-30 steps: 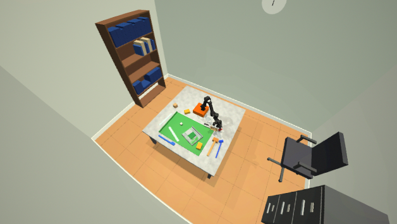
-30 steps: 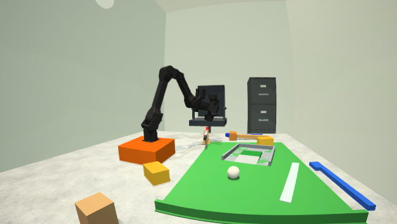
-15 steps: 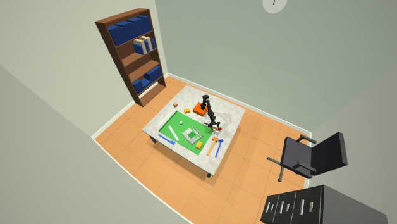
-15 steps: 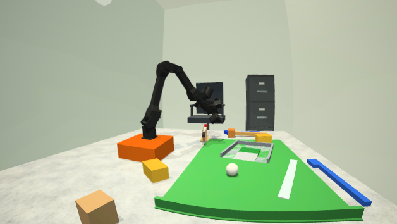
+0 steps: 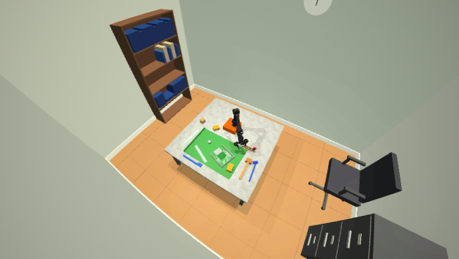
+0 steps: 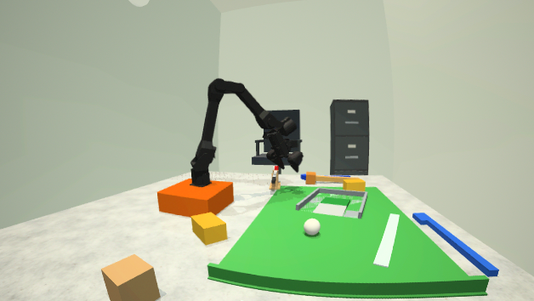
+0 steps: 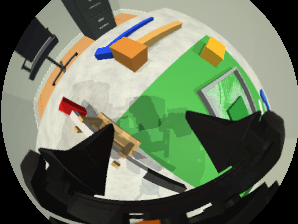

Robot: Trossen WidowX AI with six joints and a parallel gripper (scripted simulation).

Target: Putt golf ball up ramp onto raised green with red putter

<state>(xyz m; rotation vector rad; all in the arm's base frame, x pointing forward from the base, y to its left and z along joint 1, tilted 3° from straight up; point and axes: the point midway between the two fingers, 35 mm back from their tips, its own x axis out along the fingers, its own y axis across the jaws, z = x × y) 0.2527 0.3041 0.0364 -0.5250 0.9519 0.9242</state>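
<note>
My gripper tip is now 80 mm past the red putter, 30 mm above it and 10 mm to the right of it. The rest, counted from my gripper tip: white golf ball: 440 mm to the right, 170 mm ahead, 70 mm below; then green mat: 290 mm to the right, 220 mm ahead, 90 mm below; then tan block: 790 mm to the right, 60 mm below, 50 mm behind.
</note>
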